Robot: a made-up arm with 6 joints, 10 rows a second.
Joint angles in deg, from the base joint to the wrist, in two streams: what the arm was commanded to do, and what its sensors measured. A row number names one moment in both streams.
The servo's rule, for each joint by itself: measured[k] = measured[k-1] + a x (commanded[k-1-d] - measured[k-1]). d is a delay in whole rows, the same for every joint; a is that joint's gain. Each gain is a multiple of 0.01, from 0.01 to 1. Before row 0 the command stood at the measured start. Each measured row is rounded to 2 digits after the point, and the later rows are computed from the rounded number. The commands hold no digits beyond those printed.
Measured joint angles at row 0:
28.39 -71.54 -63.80 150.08 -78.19 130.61
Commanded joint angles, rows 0 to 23:
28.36 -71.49 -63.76 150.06 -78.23 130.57
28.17 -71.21 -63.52 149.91 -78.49 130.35
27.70 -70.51 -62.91 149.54 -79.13 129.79
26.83 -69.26 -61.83 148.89 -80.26 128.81
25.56 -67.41 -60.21 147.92 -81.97 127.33
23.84 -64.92 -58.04 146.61 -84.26 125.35
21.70 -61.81 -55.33 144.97 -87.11 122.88
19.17 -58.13 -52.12 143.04 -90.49 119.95
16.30 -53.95 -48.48 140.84 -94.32 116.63
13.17 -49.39 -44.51 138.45 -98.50 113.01
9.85 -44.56 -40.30 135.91 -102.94 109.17
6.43 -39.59 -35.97 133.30 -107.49 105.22
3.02 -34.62 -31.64 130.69 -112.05 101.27
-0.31 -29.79 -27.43 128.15 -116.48 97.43
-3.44 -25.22 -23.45 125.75 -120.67 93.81
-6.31 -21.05 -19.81 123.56 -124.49 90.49
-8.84 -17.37 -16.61 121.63 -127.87 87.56
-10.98 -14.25 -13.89 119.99 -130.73 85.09
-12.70 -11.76 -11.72 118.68 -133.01 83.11
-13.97 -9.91 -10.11 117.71 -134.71 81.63
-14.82 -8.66 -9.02 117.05 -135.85 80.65
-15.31 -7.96 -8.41 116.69 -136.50 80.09
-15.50 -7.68 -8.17 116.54 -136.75 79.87
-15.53 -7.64 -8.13 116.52 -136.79 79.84
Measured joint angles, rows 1 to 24:
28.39 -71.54 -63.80 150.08 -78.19 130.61
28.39 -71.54 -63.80 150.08 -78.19 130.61
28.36 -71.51 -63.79 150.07 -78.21 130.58
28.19 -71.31 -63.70 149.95 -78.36 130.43
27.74 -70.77 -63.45 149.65 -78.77 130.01
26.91 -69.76 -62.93 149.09 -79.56 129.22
25.68 -68.19 -62.06 148.22 -80.84 127.97
24.01 -66.00 -60.77 147.03 -82.65 126.24
21.91 -63.19 -59.03 145.51 -85.01 124.02
19.42 -59.80 -56.82 143.68 -87.91 121.33
16.58 -55.88 -54.15 141.58 -91.31 118.23
13.48 -51.53 -51.07 139.26 -95.12 114.78
10.18 -46.86 -47.62 136.78 -99.26 111.08
6.77 -41.99 -43.89 134.20 -103.62 107.21
3.36 -37.05 -39.97 131.60 -108.09 103.29
0.02 -32.19 -35.96 129.05 -112.54 99.42
-3.13 -27.52 -31.96 126.61 -116.85 95.72
-6.02 -23.19 -28.07 124.35 -120.90 92.27
-8.59 -19.29 -24.40 122.34 -124.59 89.16
-10.76 -15.91 -21.04 120.60 -127.84 86.47
-12.53 -13.13 -18.06 119.18 -130.58 84.25
-13.84 -10.97 -15.52 118.09 -132.77 82.52
-14.73 -9.42 -13.44 117.32 -134.40 81.29
-15.26 -8.44 -11.83 116.85 -135.51 80.50
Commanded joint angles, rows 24 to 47:
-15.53 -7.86 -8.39 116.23 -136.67 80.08
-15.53 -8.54 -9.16 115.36 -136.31 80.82
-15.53 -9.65 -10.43 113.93 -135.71 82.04
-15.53 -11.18 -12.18 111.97 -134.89 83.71
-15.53 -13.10 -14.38 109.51 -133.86 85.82
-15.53 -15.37 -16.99 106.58 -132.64 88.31
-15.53 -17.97 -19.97 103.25 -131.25 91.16
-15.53 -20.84 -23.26 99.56 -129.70 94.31
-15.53 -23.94 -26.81 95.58 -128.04 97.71
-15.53 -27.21 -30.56 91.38 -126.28 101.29
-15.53 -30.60 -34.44 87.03 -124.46 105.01
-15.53 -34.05 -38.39 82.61 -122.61 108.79
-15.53 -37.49 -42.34 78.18 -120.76 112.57
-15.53 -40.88 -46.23 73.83 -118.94 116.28
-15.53 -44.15 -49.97 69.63 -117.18 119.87
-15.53 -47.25 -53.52 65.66 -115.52 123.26
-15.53 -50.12 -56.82 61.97 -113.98 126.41
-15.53 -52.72 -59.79 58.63 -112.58 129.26
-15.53 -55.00 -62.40 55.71 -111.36 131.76
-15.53 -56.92 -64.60 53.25 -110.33 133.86
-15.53 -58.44 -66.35 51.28 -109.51 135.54
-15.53 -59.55 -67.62 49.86 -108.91 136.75
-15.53 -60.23 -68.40 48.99 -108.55 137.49
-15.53 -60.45 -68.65 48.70 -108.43 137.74
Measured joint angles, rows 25 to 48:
-15.48 -7.93 -10.66 116.62 -136.17 80.08
-15.53 -7.74 -9.85 116.55 -136.50 79.92
-15.53 -7.82 -9.38 116.31 -136.59 80.03
-15.53 -8.30 -9.31 115.61 -136.44 80.55
-15.53 -9.20 -9.67 114.37 -136.05 81.53
-15.53 -10.53 -10.47 112.59 -135.44 82.97
-15.53 -12.25 -11.72 110.31 -134.60 84.85
-15.53 -14.34 -13.41 107.55 -133.56 87.13
-15.53 -16.77 -15.51 104.37 -132.34 89.79
-15.53 -19.50 -17.99 100.81 -130.94 92.77
-15.53 -22.47 -20.81 96.94 -129.40 96.03
-15.53 -25.65 -23.93 92.83 -127.75 99.50
-15.53 -28.97 -27.29 88.54 -126.01 103.14
-15.53 -32.37 -30.84 84.15 -124.21 106.87
-15.53 -35.80 -34.52 79.73 -122.38 110.63
-15.53 -39.20 -38.27 75.36 -120.56 114.36
-15.53 -42.52 -42.01 71.12 -118.77 118.00
-15.53 -45.69 -45.69 67.08 -117.05 121.47
-15.53 -48.66 -49.25 63.30 -115.42 124.73
-15.53 -51.38 -52.62 59.84 -113.91 127.72
-15.53 -53.81 -55.75 56.78 -112.56 130.39
-15.53 -55.89 -58.58 54.17 -111.38 132.68
-15.53 -57.60 -61.07 52.03 -110.39 134.57
-15.53 -58.91 -63.17 50.42 -109.61 136.01

